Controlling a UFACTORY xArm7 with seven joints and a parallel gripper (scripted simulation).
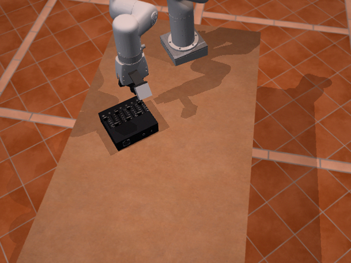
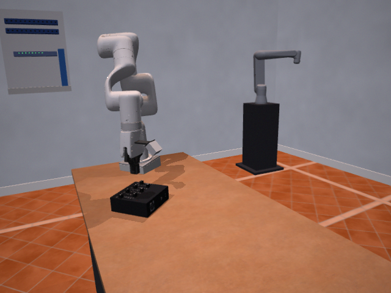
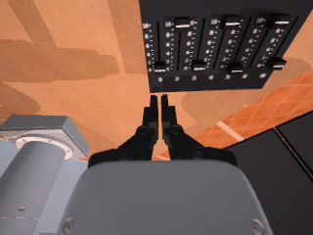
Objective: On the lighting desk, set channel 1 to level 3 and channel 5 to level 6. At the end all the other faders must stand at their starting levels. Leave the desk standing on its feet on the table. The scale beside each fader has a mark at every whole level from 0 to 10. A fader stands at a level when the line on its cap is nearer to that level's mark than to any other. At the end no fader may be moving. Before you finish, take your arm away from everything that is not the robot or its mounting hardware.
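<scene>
Right now my hand is 5 cm above the channel 1 fader cap, 2 cm to the right of it and 2 cm short of it. Also, from my hand: channel 2 fader cap: 6 cm ahead, 5 cm below, 3 cm to the left.
</scene>
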